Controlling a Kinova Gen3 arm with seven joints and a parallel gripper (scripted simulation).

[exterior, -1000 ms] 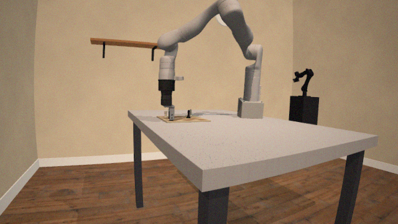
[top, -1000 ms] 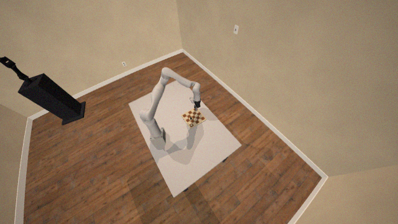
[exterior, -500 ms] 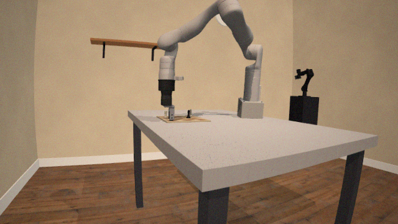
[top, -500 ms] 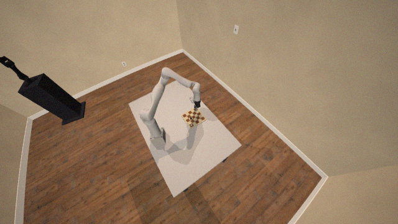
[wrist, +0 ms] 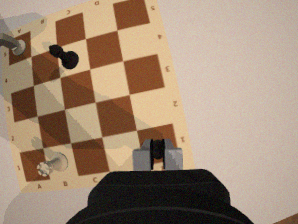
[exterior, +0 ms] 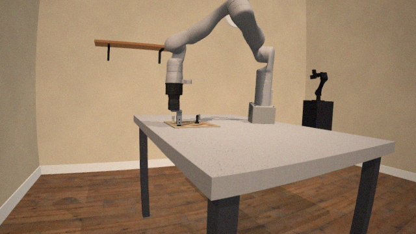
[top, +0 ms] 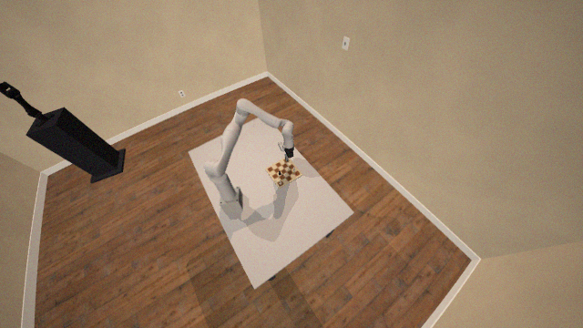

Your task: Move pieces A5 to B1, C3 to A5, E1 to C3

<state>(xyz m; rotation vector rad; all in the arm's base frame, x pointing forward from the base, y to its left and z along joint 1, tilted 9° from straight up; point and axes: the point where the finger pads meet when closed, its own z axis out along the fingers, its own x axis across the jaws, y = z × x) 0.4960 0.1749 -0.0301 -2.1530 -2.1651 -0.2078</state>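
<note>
Now: hand 70 mm past the chessboard, 90 mm to the left of it and 30 mm above it.
</note>
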